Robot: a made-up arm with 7 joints.
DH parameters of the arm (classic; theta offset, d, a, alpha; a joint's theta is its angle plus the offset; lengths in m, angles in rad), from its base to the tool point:
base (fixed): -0.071 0 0 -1.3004
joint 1: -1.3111 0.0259 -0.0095 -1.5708
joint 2: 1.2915 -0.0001 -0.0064 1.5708
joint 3: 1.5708 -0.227 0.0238 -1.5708
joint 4: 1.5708 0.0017 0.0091 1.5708
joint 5: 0 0.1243 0 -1.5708
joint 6: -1.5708 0 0.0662 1.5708
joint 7: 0 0 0 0
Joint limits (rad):
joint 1: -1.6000..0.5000
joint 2: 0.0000..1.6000
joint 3: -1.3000..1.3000
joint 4: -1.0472..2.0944
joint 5: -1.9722..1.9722
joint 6: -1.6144..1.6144
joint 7: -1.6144..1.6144
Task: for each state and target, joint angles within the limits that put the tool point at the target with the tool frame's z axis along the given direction. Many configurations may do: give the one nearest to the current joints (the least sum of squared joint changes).
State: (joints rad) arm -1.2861 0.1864 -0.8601 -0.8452 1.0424 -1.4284 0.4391
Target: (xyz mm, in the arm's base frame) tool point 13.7 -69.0 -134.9 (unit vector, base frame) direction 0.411 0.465 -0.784
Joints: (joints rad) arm -0.7590 0.0299 -1.2964 -1.0445 1.5533 -1.6144 0.4391
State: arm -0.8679 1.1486 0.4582 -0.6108 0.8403 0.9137 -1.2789
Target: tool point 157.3 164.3 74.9 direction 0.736 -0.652 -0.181
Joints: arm -0.5131 1.1822 0.2970 -0.6352 1.6250 0.7245 -1.2789
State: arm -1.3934 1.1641 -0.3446 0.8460 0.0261 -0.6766 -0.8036
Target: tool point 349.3 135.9 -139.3 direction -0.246 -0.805 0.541
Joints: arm -0.9725 0.7710 -0.5723 0.7728 0.0238 -0.3382 -0.8036
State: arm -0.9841 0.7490 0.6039 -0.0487 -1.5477 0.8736 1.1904
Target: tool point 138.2 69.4 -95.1 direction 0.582 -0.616 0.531
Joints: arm -0.5693 1.0683 -0.2914 -0.7848 -1.9722 1.2923 1.1904
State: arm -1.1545 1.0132 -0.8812 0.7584 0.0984 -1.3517 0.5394
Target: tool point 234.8 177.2 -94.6 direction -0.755 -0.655 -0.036
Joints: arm -0.7668 1.4721 -0.8729 0.0196 0.3491 -0.5349 0.5394
